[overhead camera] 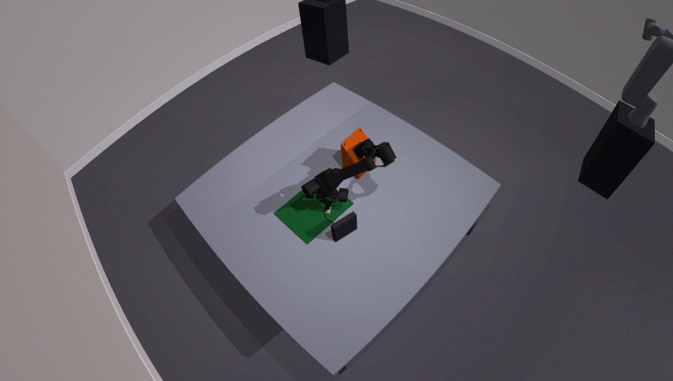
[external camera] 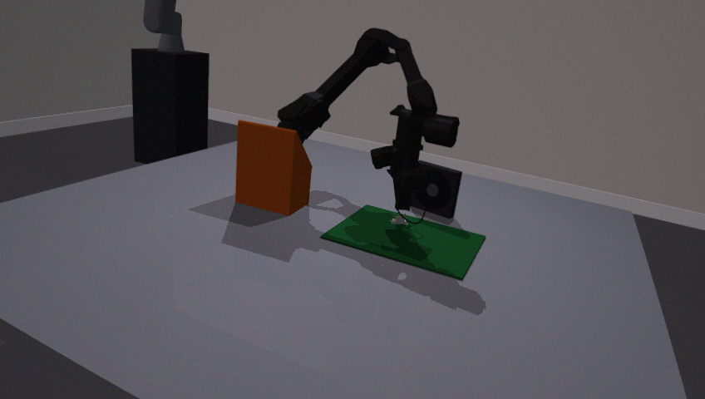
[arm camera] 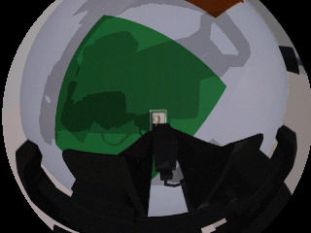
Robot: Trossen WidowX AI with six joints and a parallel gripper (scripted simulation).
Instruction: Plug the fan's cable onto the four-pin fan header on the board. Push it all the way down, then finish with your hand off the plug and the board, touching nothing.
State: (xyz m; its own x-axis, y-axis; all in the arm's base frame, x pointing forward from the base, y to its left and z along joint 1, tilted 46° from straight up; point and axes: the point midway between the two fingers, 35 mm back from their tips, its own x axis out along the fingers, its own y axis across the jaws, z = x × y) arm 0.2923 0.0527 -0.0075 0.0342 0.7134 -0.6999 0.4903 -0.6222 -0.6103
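My gripper tip is now 60 mm to the left of the green board, 60 mm above it and 40 mm short of it. Round my gripper tip: dark plug (10 mm ahead, 10 mm above); then black fan (130 mm to the left, 50 mm ahead, 10 mm above).
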